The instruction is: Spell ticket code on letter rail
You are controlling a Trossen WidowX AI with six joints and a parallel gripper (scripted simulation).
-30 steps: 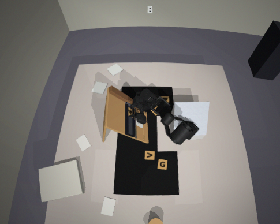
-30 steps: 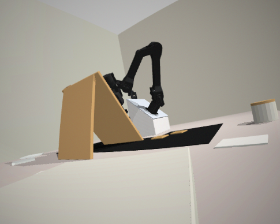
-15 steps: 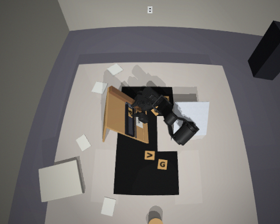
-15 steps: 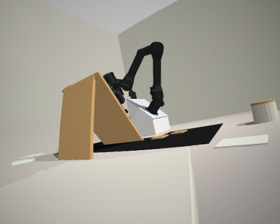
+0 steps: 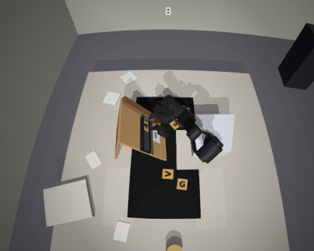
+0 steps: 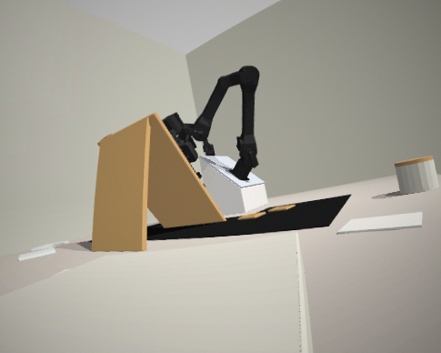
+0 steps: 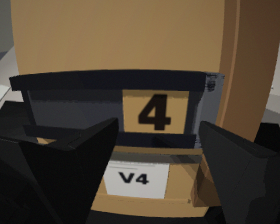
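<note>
The tile marked 4 lies 2 cm ahead of my gripper tip, 1 cm to the left of it and 1 cm below it. Round my gripper tip: black mat (12 cm behind, 7 cm to the left, 17 cm below); white ticket (3 cm behind, 2 cm to the left, 9 cm below); tile marked 5 (14 cm behind, 10 cm to the right, 17 cm below).
</note>
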